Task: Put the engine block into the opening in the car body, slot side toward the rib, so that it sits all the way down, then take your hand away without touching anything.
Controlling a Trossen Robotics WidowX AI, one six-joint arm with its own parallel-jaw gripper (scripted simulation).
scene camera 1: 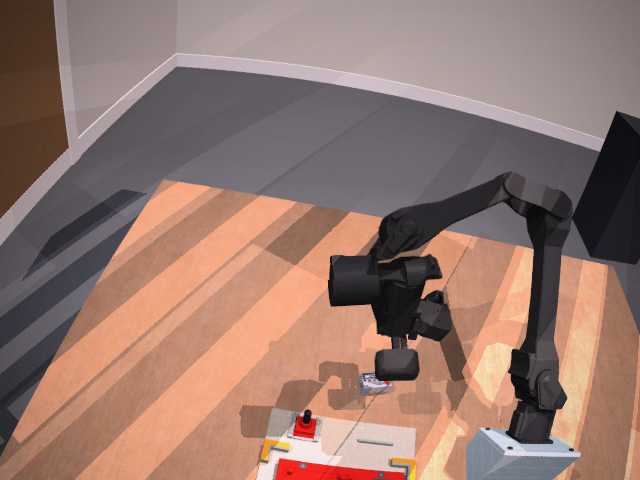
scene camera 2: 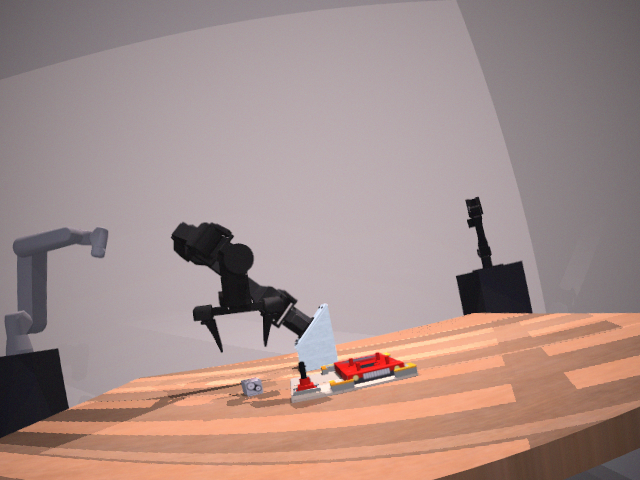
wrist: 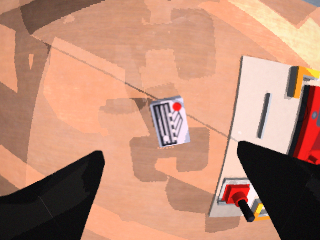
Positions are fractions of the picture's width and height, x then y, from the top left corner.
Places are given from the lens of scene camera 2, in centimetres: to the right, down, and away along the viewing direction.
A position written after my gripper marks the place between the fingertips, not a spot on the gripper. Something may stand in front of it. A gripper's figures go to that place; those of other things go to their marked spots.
my gripper (scene camera 2: 0.38, 0.73): -16, 23, 91
red car body (scene camera 2: 0.59, 0.76): 11, 24, 82
